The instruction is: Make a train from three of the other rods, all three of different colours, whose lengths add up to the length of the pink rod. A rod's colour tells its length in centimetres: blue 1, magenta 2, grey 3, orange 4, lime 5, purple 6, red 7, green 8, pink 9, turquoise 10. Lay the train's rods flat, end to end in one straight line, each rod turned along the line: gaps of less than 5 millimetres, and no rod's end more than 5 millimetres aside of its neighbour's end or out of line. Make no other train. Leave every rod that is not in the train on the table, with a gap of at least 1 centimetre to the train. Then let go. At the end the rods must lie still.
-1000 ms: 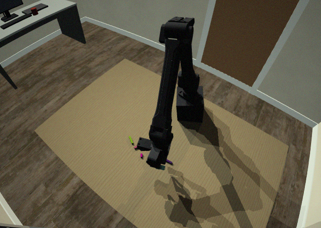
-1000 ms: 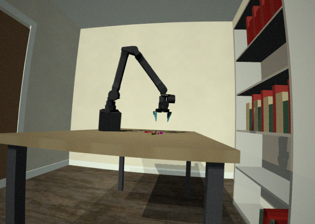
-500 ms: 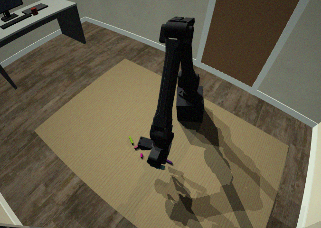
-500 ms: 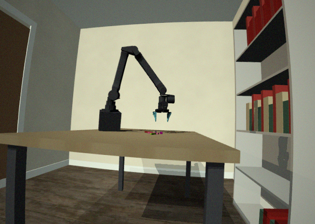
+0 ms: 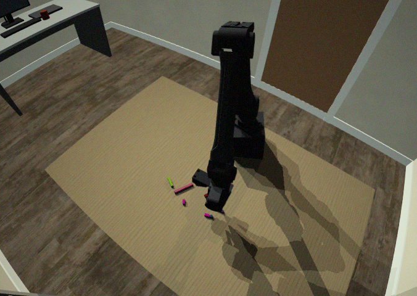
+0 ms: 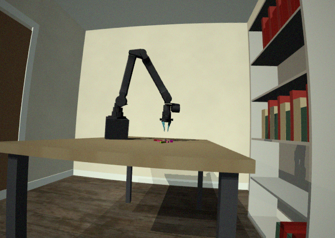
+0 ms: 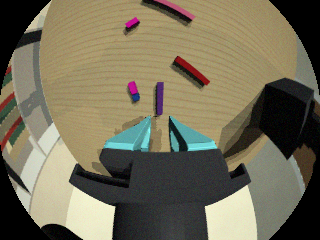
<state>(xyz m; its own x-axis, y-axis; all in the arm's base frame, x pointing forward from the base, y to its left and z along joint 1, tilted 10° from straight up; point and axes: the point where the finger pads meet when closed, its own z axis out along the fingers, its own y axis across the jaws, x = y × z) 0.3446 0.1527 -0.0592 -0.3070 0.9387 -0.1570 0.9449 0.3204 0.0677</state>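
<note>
The purple rod lies 7 cm below my hand. Round my hand: blue rod (7 cm below, 4 cm ahead, 1 cm to the left); then red rod (7 cm to the right, 7 cm below, 4 cm behind); then pink rod (17 cm to the right, 7 cm below, 4 cm ahead).
</note>
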